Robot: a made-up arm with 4 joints. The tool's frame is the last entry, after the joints.
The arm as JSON. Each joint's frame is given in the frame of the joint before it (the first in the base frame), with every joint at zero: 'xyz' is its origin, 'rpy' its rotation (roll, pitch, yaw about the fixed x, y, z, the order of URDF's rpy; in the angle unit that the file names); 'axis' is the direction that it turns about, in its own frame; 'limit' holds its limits. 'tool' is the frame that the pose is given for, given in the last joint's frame.
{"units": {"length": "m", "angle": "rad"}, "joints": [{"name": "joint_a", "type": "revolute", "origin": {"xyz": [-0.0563, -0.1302, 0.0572], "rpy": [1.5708, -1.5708, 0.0]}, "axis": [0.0, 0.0, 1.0], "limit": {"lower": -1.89, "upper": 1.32}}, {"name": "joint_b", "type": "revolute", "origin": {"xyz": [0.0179, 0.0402, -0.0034], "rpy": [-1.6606, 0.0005, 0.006]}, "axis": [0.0, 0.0, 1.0], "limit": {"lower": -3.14, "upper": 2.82}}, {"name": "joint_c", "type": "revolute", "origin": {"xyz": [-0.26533, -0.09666, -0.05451], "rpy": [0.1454, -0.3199, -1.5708]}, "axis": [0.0, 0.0, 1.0], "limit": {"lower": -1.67, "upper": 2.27}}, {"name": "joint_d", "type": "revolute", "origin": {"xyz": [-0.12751, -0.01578, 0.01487], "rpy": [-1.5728, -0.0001, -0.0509]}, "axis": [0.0, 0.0, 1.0], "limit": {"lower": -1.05, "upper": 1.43}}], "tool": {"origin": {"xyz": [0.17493, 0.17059, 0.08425], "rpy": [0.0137, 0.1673, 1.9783]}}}
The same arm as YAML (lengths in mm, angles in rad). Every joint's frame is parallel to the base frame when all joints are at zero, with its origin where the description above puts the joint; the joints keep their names.
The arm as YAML. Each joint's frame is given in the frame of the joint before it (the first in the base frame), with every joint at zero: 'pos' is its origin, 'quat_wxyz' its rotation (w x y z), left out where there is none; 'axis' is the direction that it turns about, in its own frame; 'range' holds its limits. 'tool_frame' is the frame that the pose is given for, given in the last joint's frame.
length_unit: mm
angle_unit: rad
joints:
  - joint: joint_a
    pos: [-56.3, -130.2, 57.2]
    axis: [0.0, -1.0, 0.0]
    range: [-1.89, 1.32]
  - joint: joint_b
    pos: [-40.2, 3.4, 17.9]
    axis: [-0.995951, 0.089696, -0.006]
    range: [-3.14, 2.82]
  - joint: joint_c
    pos: [47.2, -101.3, -265.0]
    axis: [-0.906668, 0.394086, -0.150495]
    range: [-1.67, 2.27]
  - joint: joint_d
    pos: [39.5, 121.9, -17.6]
    axis: [-0.157104, 0.0107, 0.987524]
    range: [-1.05, 1.43]
tool_frame:
  pos: [73.1, -227.1, 99.4]
  quat_wxyz: [0.999988, 0.001397, 0.004774, 0.000244]

